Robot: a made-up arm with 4 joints.
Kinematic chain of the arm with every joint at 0, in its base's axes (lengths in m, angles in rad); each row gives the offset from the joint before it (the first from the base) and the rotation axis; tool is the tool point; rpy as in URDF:
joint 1: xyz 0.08 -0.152 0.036 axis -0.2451 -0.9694 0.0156
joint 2: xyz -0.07 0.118 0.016 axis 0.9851 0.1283 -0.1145
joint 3: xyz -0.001 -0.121 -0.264 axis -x
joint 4: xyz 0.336 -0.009 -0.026 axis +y
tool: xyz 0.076 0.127 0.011 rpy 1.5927 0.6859 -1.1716
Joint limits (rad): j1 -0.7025..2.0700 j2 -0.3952..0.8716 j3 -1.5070..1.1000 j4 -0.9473..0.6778
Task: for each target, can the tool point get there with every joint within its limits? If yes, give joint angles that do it. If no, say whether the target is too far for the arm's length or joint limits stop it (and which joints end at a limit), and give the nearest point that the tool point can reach.
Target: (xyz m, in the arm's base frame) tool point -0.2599 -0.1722 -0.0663
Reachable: no: joint limits stop it (at a limit: joint 1, joint 2, joint 3, joint 4) | nearest point -0.0261 -0.1005 0.3354 | short by 0.470 m
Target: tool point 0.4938 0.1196 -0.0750
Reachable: yes | joints 0.5208 0.6995 -0.0363 0.3909
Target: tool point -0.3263 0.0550 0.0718
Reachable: no: joint limits stop it (at a limit: joint 1, joint 2, joint 4) | nearest point -0.0196 -0.0892 0.3328 | short by 0.428 m
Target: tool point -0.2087 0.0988 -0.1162
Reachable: no: joint limits stop it (at a limit: joint 1, joint 3, joint 4) | nearest point 0.1054 0.1549 -0.3568 | short by 0.400 m
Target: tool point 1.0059 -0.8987 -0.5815
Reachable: no: too far | nearest point 0.4706 -0.2867 -0.2017 | short by 0.897 m
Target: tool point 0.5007 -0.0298 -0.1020
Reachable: yes | joints 0.4262 0.1243 0.2268 -0.1700
